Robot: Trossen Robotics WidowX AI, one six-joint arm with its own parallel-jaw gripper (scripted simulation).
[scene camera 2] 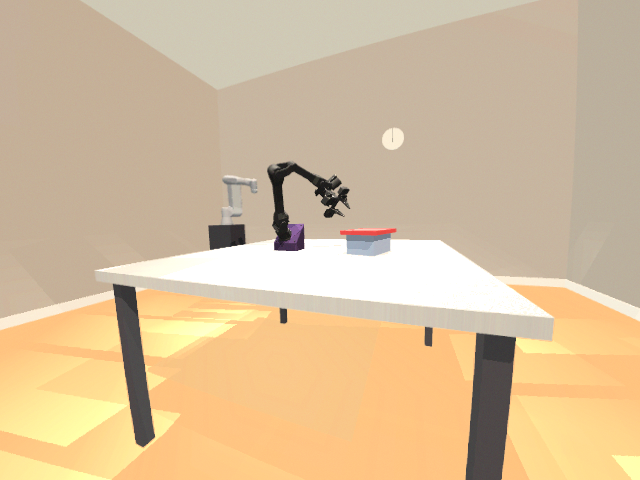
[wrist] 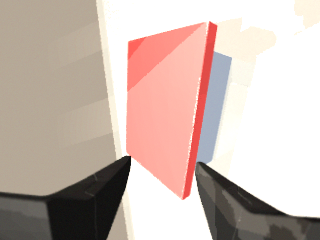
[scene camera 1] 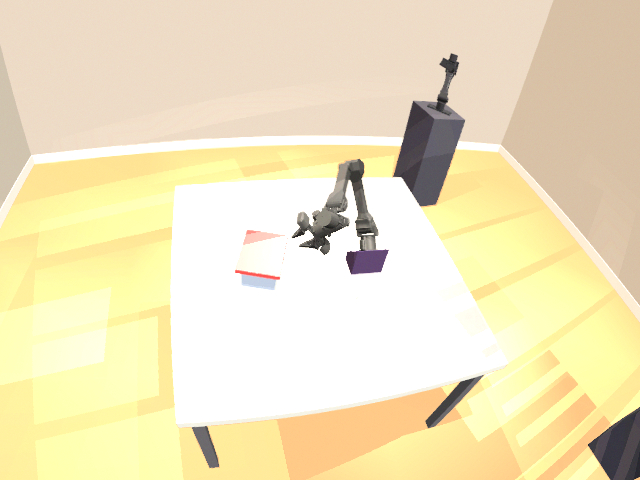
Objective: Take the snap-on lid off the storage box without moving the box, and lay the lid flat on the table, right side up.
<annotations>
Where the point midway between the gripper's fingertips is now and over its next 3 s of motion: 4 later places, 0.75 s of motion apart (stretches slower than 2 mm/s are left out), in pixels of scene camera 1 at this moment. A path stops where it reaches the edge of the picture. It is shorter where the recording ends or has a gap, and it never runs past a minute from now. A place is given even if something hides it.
The gripper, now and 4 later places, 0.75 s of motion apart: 295, 241; 293, 250; 286, 254; 280, 256; 280, 256
</annotations>
